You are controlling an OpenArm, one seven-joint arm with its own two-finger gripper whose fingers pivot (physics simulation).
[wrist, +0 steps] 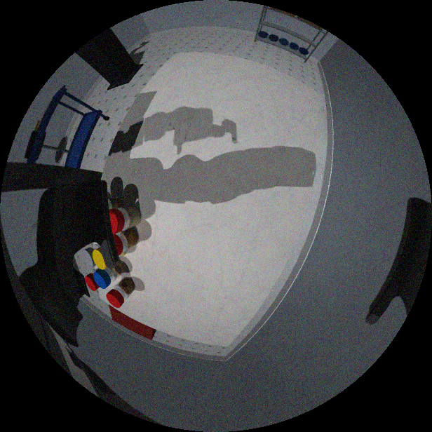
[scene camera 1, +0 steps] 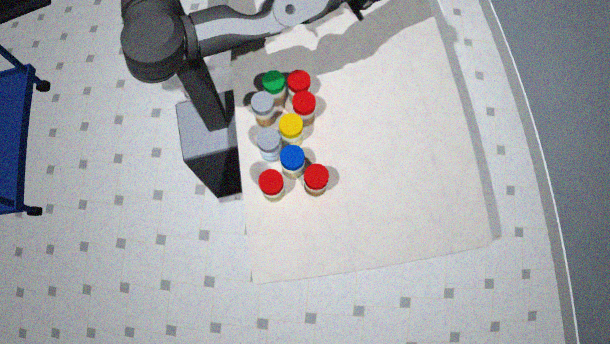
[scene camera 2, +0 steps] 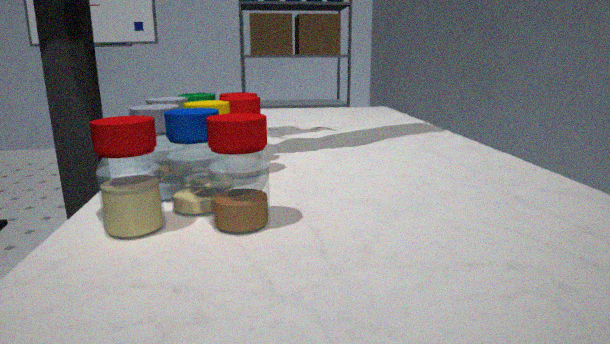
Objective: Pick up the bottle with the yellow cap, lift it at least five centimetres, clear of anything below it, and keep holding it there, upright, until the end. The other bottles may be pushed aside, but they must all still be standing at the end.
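Note:
The yellow-capped bottle (scene camera 1: 291,126) (scene camera 2: 207,106) (wrist: 99,259) stands upright among the others. The blue-capped bottle (scene camera 1: 292,158) (scene camera 2: 192,125) (wrist: 102,278) is close on its near side. A grey-capped bottle (scene camera 1: 269,141) (scene camera 2: 151,113) and a red-capped bottle (scene camera 1: 304,103) (wrist: 117,245) also stand close by it. Its lower part is hidden in the scene camera 2 view. My gripper (scene camera 1: 365,7) (wrist: 227,253) is open and empty. It is at the top edge of the scene camera 1 view, well apart from the bottles, with its fingers spread wide in the wrist view.
A green-capped bottle (scene camera 1: 273,81) (scene camera 2: 197,96), a second grey-capped bottle (scene camera 1: 263,103) and a red-capped bottle (scene camera 1: 299,81) stand behind. Two red-capped bottles (scene camera 1: 271,182) (scene camera 1: 316,176) stand in front. The arm's pedestal (scene camera 1: 207,132) is left of the pale table (scene camera 1: 400,200).

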